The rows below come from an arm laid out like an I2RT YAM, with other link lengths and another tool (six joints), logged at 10 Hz.
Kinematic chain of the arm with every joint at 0, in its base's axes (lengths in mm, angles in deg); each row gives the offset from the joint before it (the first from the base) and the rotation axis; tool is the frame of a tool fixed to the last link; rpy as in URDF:
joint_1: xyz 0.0 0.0 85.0 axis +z
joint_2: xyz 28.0 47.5 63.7 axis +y
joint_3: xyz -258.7 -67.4 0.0 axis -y
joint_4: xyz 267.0 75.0 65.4 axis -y
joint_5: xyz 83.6 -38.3 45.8 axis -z
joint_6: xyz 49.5 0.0 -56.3 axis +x
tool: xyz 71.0 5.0 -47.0 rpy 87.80 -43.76 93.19
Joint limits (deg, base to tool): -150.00..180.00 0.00..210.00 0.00..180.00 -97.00..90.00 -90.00..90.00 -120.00..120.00
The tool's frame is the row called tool.
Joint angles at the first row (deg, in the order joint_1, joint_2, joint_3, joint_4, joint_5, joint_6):
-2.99 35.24 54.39 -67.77 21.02 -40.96
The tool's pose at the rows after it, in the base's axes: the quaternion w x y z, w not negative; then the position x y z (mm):
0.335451, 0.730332, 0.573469, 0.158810, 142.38, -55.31, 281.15
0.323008, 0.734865, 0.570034, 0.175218, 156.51, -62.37, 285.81
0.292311, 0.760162, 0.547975, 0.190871, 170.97, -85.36, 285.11
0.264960, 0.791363, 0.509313, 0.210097, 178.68, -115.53, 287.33
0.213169, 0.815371, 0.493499, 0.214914, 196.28, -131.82, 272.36
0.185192, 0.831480, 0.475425, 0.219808, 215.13, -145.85, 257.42
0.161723, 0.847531, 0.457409, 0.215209, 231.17, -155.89, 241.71
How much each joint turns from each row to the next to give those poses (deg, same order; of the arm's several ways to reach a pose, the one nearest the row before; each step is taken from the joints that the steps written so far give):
-1.31 3.33 2.82 0.36 -3.61 0.88
-5.17 2.99 1.93 2.01 -5.42 -2.54
-11.42 5.25 2.46 1.59 -9.57 -3.69
-11.52 5.99 3.77 0.18 -8.72 -2.38
-3.18 8.18 2.30 0.35 -3.89 0.70
-1.14 6.42 1.23 2.46 -1.67 1.84
-0.01 5.71 1.14 2.02 -0.01 2.46

